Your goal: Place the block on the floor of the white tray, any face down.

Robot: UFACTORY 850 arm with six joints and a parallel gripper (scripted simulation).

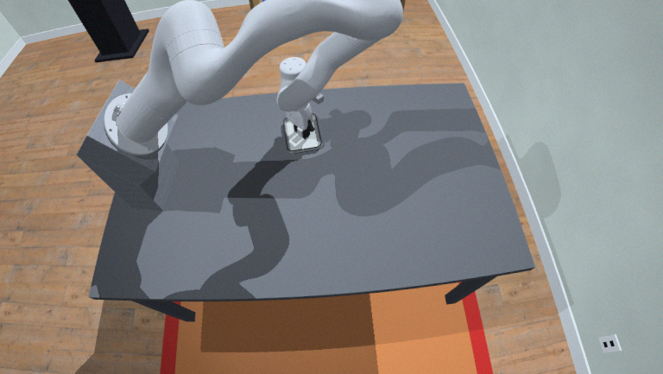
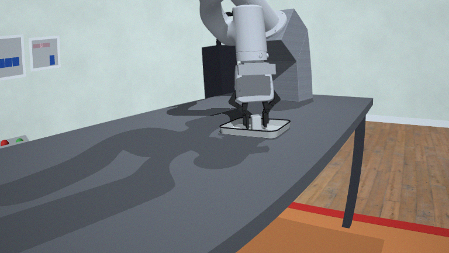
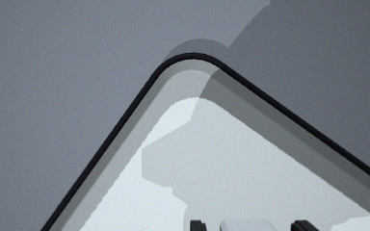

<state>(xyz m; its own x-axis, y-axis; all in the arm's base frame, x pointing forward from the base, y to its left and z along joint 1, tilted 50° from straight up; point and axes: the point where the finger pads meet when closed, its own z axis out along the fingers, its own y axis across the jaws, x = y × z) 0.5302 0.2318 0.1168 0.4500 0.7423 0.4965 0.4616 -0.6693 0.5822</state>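
The white block is 1 cm below my hand. The rest, counted from my hand: white tray: 2 cm below.
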